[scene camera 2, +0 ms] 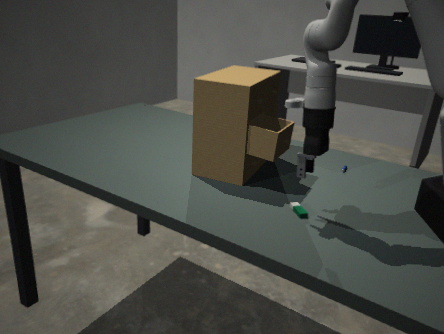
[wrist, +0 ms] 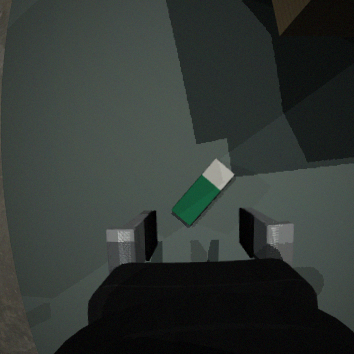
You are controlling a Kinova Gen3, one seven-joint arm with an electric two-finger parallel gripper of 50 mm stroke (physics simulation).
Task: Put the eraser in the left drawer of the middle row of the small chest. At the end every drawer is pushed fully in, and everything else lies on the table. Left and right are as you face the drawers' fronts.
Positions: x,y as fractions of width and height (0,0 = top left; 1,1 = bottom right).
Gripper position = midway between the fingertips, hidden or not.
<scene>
In view: my gripper (scene camera 2: 0.69,0.52), a small wooden chest (scene camera 2: 0.50,0.30) and an eraser (wrist: 0.61,0.50).
My gripper shows as well in the wrist view (wrist: 0.56,0.64). The wrist view does not show the small wooden chest: it is out of frame.
</scene>
